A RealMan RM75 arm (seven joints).
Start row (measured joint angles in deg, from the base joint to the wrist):
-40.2, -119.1, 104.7, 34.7, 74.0, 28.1, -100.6
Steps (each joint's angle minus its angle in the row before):
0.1, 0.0, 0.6, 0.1, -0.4, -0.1, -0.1
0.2, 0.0, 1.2, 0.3, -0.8, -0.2, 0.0
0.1, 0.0, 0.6, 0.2, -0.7, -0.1, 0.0
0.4, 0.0, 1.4, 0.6, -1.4, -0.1, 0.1
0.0, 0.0, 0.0, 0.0, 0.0, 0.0, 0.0
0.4, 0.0, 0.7, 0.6, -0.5, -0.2, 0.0
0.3, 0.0, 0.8, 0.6, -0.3, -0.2, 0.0
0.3, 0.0, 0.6, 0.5, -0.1, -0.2, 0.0
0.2, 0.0, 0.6, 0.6, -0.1, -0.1, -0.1
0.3, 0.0, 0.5, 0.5, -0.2, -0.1, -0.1
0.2, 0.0, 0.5, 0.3, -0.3, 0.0, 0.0
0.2, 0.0, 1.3, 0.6, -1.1, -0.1, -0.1
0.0, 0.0, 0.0, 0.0, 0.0, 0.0, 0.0
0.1, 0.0, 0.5, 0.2, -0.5, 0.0, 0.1
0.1, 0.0, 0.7, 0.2, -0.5, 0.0, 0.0
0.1, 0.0, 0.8, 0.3, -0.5, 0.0, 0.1
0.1, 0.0, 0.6, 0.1, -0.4, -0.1, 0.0
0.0, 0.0, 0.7, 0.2, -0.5, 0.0, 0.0
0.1, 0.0, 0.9, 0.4, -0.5, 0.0, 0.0
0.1, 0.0, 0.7, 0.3, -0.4, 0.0, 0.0
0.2, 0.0, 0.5, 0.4, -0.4, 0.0, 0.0
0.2, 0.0, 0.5, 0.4, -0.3, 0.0, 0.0
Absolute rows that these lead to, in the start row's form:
-40.1, -119.1, 105.3, 34.8, 73.6, 28.0, -100.7
-39.9, -119.1, 106.5, 35.1, 72.8, 27.8, -100.7
-39.8, -119.1, 107.1, 35.3, 72.1, 27.7, -100.7
-39.4, -119.1, 108.5, 35.9, 70.7, 27.6, -100.6
-39.4, -119.1, 108.5, 35.9, 70.7, 27.6, -100.6
-39.0, -119.1, 109.2, 36.5, 70.2, 27.4, -100.6
-38.7, -119.1, 110.0, 37.1, 69.9, 27.2, -100.6
-38.4, -119.1, 110.6, 37.6, 69.8, 27.0, -100.6
-38.2, -119.1, 111.2, 38.2, 69.7, 26.9, -100.7
-37.9, -119.1, 111.7, 38.7, 69.5, 26.8, -100.8
-37.7, -119.1, 112.2, 39.0, 69.2, 26.8, -100.8
-37.5, -119.1, 113.5, 39.6, 68.1, 26.7, -100.9
-37.5, -119.1, 113.5, 39.6, 68.1, 26.7, -100.9
-37.4, -119.1, 114.0, 39.8, 67.6, 26.7, -100.8
-37.3, -119.1, 114.7, 40.0, 67.1, 26.7, -100.8
-37.2, -119.1, 115.5, 40.3, 66.6, 26.7, -100.7
-37.1, -119.1, 116.1, 40.4, 66.2, 26.6, -100.7
-37.1, -119.1, 116.8, 40.6, 65.7, 26.6, -100.7
-37.0, -119.1, 117.7, 41.0, 65.2, 26.6, -100.7
-36.9, -119.1, 118.4, 41.3, 64.8, 26.6, -100.7
-36.7, -119.1, 118.9, 41.7, 64.4, 26.6, -100.7
-36.5, -119.1, 119.4, 42.1, 64.1, 26.6, -100.7

